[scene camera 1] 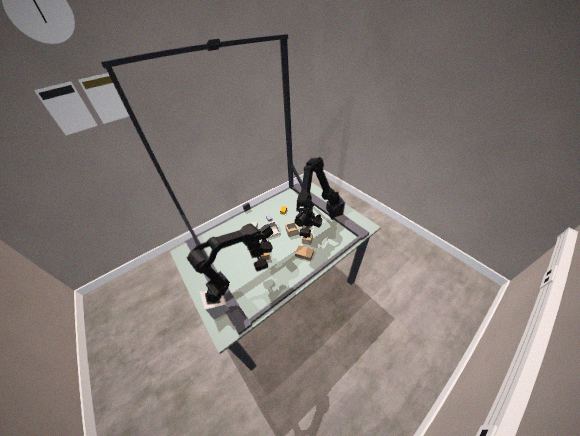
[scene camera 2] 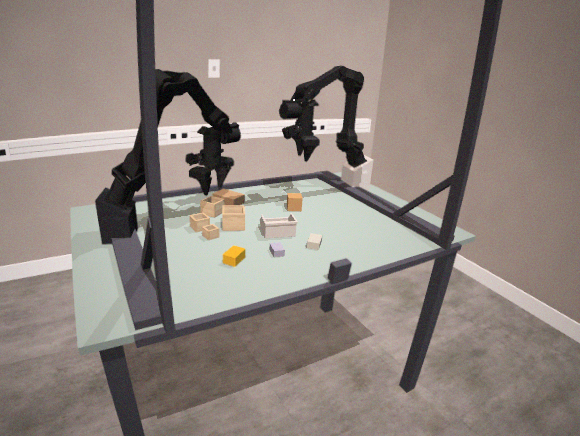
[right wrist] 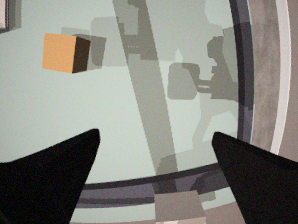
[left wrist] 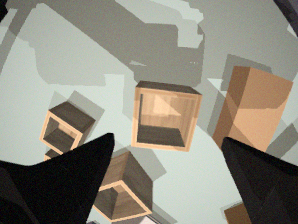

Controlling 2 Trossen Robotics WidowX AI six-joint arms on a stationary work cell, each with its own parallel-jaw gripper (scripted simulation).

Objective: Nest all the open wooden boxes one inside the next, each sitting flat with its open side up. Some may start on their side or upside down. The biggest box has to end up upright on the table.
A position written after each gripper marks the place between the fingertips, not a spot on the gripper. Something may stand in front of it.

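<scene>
You've got the left gripper (scene camera 2: 212, 191) here, and the left wrist view shows that gripper (left wrist: 169, 141) too. The right gripper (scene camera 2: 302, 158) is there as well, and its own wrist view, the right one, also shows the right gripper (right wrist: 157, 137). There's an orange cube (right wrist: 64, 53) and a dark frame post (scene camera 1: 283, 43). Then a flat brown box (left wrist: 253, 106), though in the right wrist view that box is out of frame.
</scene>
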